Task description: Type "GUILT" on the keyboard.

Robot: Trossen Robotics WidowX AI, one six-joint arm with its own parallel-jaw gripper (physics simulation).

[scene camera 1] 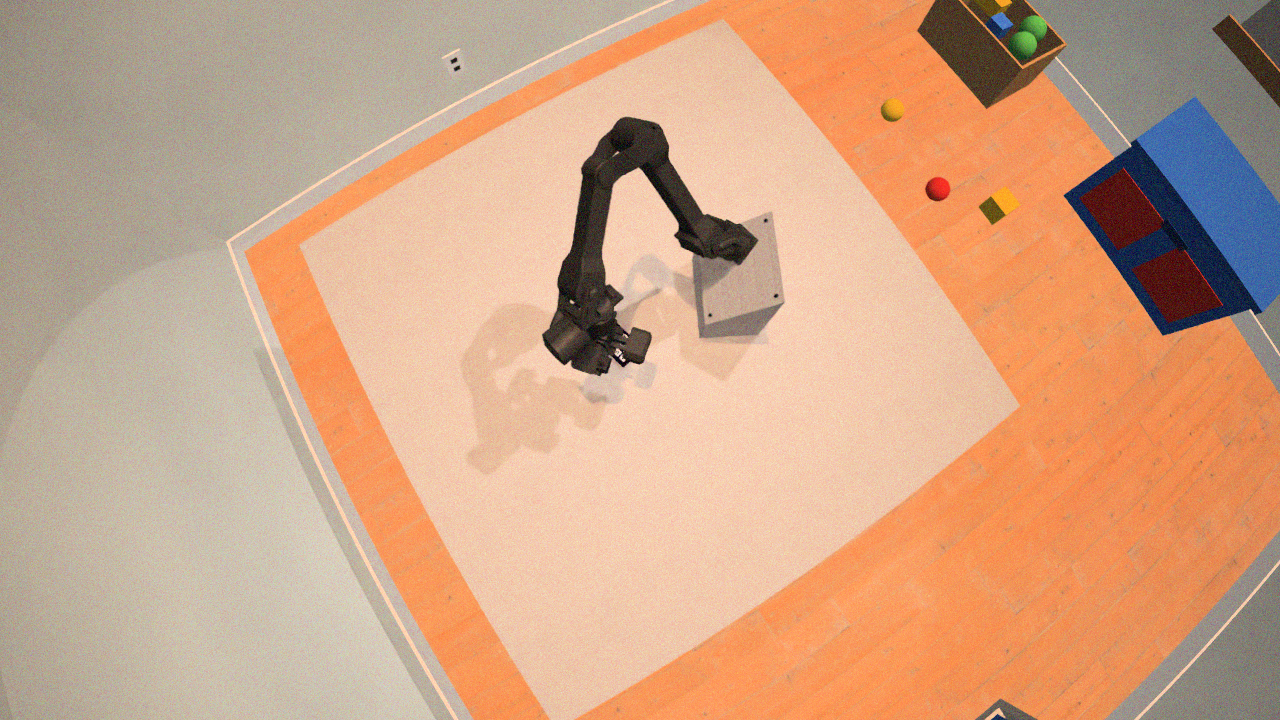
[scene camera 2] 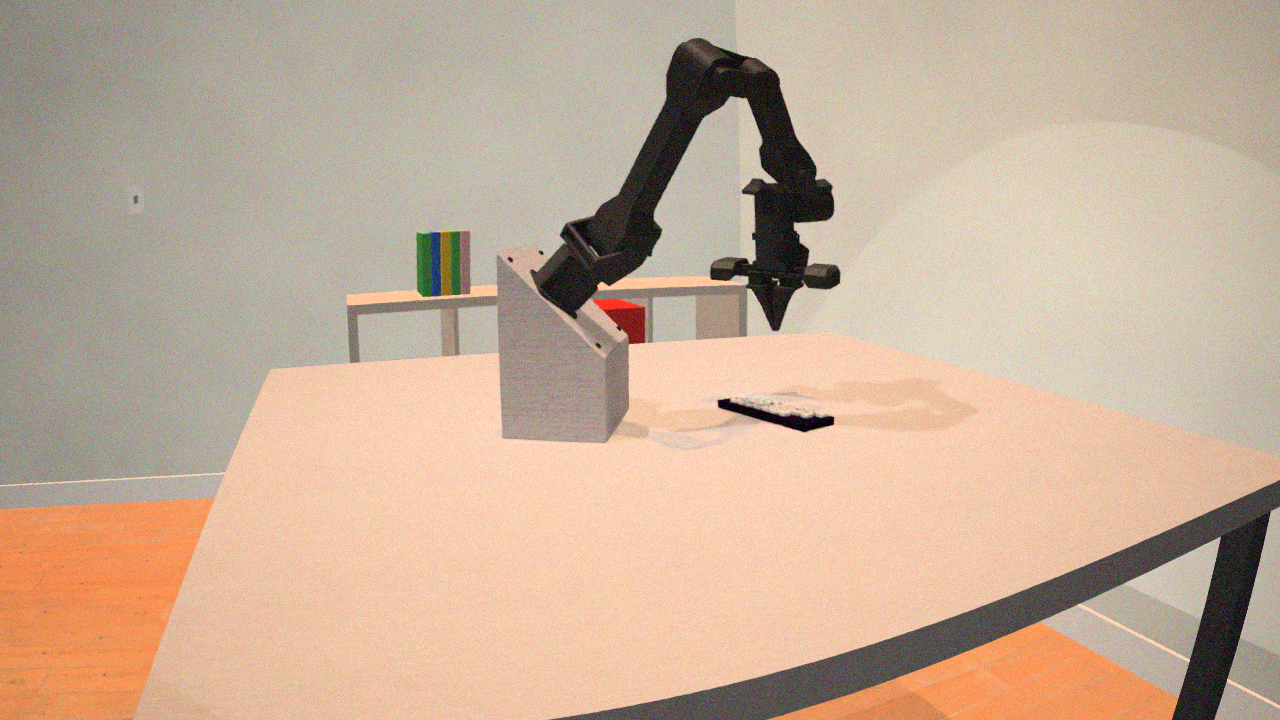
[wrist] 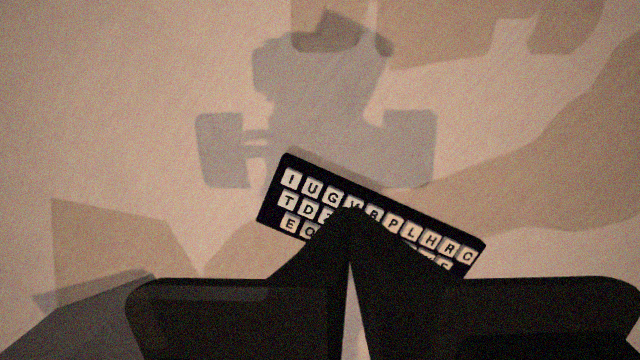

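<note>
A small black keyboard with white keys lies on the table, tilted in the wrist view; part of it shows in scene camera 1. In the wrist view, the I key, U key and G key are at the left of the top row. The T key starts the row below, and the L key is right of the fingers. My gripper is shut and empty, pointing down above the keyboard. Its fingers hide several middle and lower keys and partly cover the key right of G.
The arm's grey base block stands on the pale table. Beyond the table are a low shelf with books, a red box, and, on the floor, a red ball and a yellow cube.
</note>
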